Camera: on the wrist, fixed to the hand. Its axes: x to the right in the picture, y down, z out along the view.
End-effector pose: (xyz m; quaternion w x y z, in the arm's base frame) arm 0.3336 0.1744 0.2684 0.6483 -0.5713 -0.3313 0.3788
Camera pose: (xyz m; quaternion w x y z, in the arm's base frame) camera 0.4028 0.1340 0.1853 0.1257 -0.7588 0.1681 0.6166
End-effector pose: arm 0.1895 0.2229 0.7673 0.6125 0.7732 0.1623 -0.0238
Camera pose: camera 0.1945 0.2946 0.8577 0.5448 0.5581 -0.3723 0.5031
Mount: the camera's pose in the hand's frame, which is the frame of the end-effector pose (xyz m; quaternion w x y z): -0.0007 0.0722 -0.0901 0.6929 -0.1522 0.0858 0.6996
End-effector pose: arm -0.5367 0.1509 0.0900 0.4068 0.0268 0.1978 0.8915
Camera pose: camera -0.6066 0.0779 0.0342 0.3547 -0.0185 -0.0175 -0.9346
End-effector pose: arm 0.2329 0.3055 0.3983 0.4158 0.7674 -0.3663 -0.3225
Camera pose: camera 0.2834 0.3144 0.5018 0.6619 0.2398 -0.7059 0.0775
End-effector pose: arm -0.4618 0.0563 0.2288 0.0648 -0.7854 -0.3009 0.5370
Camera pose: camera -0.3533 0.0173 0.2361 0.4245 0.8106 -0.2648 -0.3042
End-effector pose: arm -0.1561 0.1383 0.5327 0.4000 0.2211 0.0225 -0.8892
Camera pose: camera -0.0698 0.1093 0.4617 0.9309 0.1843 0.0306 -0.3139
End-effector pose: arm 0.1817 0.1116 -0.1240 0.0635 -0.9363 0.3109 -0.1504
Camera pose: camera 0.1116 0.0521 -0.0542 0.0200 0.4280 -0.8988 0.0928
